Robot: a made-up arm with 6 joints.
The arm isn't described. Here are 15 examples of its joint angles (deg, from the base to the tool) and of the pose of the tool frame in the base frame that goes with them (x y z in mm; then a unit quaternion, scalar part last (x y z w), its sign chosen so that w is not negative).
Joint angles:
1: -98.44 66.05 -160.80 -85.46 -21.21 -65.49
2: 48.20 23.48 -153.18 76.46 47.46 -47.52
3: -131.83 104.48 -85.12 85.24 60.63 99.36
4: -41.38 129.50 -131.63 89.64 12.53 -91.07
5: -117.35 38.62 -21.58 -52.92 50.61 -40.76
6: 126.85 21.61 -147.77 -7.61 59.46 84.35
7: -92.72 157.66 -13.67 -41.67 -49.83 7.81
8: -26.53 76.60 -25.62 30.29 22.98 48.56
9: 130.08 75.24 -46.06 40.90 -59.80 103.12
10: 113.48 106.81 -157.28 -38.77 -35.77 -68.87
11: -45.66 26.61 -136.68 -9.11 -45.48 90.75
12: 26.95 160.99 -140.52 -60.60 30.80 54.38
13: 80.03 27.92 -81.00 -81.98 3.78 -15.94
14: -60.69 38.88 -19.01 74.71 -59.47 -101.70
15: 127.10 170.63 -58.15 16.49 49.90 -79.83
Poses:
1: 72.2 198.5 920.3 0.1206 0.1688 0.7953 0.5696
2: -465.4 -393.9 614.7 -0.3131 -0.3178 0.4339 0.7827
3: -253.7 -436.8 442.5 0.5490 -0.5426 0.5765 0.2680
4: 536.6 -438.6 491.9 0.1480 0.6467 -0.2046 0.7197
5: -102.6 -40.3 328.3 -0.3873 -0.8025 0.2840 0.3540
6: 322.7 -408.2 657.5 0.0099 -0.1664 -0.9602 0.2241
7: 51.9 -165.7 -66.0 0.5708 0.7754 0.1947 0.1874
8: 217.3 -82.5 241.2 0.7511 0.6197 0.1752 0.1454
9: -153.1 285.3 488.3 -0.2395 -0.4977 -0.7370 0.3896
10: -166.8 276.1 873.0 0.0141 -0.1908 0.1069 0.9757
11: -398.3 426.6 666.4 -0.5397 -0.2007 0.2398 0.7816
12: 707.4 300.6 115.8 -0.1073 0.8510 -0.0948 0.5053
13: -13.6 -122.9 740.9 -0.2787 0.0364 -0.1581 0.9466
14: -43.4 -122.3 394.8 0.4556 0.4979 -0.7120 0.1939
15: -156.2 164.1 -175.7 0.8329 0.0578 0.1834 0.5190
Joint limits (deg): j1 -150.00..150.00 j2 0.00..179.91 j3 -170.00..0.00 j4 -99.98..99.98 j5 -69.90..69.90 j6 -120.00..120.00
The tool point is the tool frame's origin. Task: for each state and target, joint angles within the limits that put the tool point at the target. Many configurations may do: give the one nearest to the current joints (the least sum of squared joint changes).
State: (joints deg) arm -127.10 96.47 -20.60 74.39 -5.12 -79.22
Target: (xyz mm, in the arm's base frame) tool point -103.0 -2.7 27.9
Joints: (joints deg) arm -150.00 143.04 -3.87 78.52 -25.29 -79.22
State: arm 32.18 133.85 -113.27 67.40 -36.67 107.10
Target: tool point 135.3 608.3 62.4
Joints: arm 82.34 141.83 -84.89 69.82 -28.75 107.10
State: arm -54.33 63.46 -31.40 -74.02 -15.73 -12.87
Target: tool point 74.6 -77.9 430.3
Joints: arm -57.95 31.69 -26.61 -74.11 -11.22 -12.87
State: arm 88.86 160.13 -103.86 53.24 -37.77 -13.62
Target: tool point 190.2 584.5 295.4
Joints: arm 78.91 123.46 -84.72 58.98 -47.45 -13.62
